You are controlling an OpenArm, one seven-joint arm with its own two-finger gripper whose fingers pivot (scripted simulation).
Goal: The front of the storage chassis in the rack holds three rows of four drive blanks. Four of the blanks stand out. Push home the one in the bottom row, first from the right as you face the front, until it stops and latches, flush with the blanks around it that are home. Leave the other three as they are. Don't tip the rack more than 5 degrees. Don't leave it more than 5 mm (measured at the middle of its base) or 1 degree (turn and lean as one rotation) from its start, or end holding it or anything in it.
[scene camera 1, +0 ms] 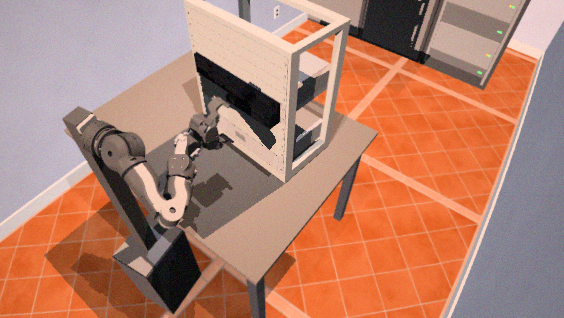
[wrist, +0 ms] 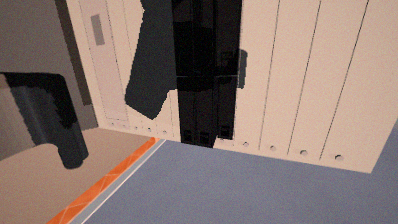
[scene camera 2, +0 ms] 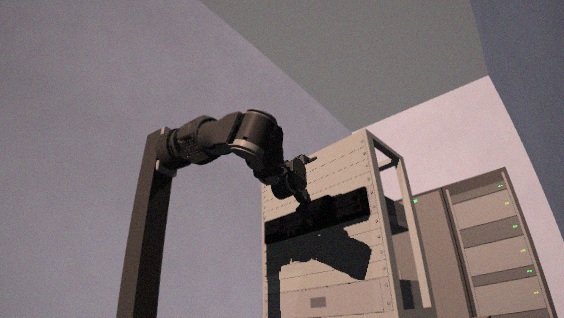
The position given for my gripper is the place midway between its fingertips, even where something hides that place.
In view: my gripper [scene camera 2: 312, 186].
My gripper shows as well in scene camera 1 [scene camera 1: 226, 120].
